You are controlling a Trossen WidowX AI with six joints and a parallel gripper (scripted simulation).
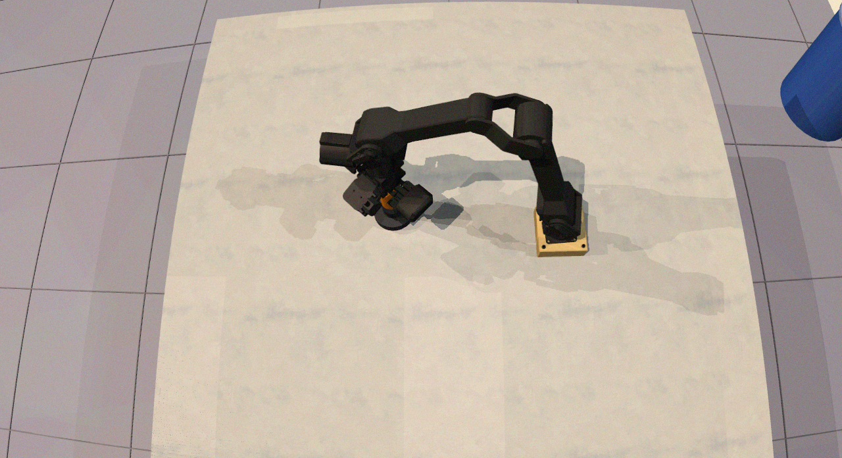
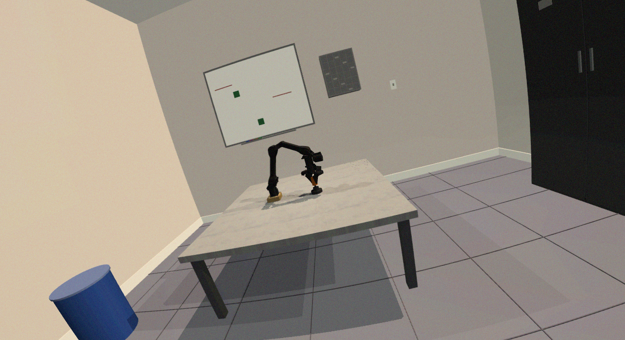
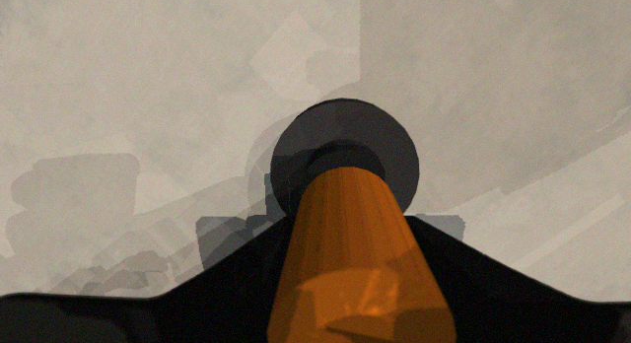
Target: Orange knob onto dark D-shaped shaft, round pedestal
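Now: the orange knob 2 cm above my gripper tip. Also, from my gripper tip: dark round pedestal (4 cm below).
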